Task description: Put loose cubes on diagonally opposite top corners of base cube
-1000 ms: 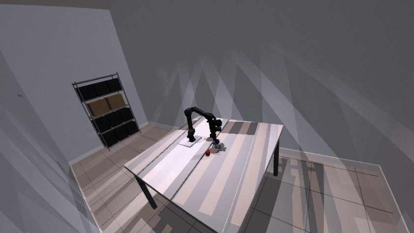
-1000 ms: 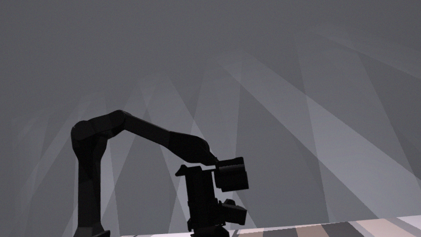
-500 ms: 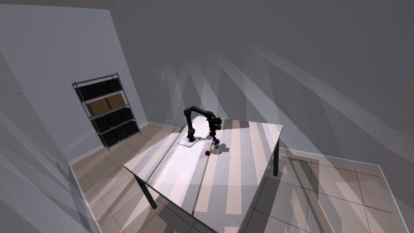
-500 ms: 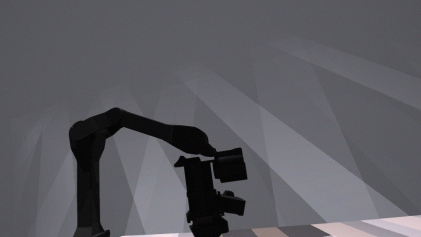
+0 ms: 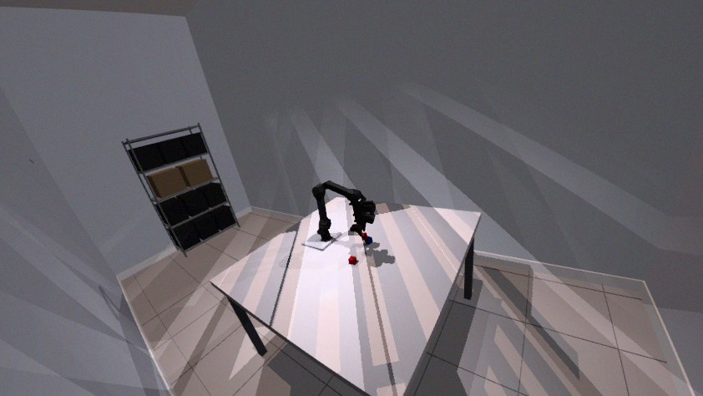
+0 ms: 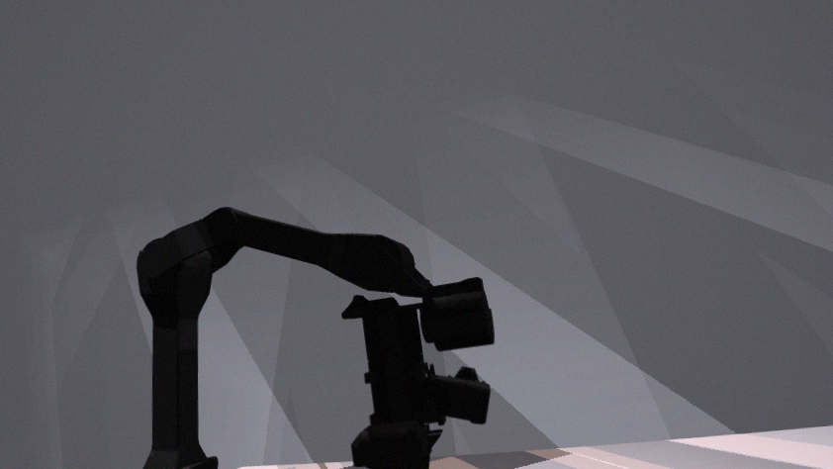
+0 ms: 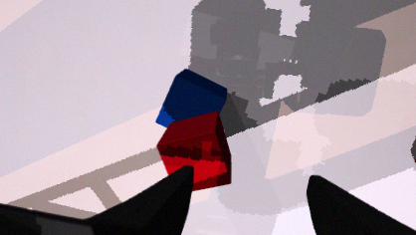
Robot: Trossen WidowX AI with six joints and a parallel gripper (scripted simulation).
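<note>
Now: the blue cube 7 cm below my gripper tip and 4 cm to the left of it.
</note>
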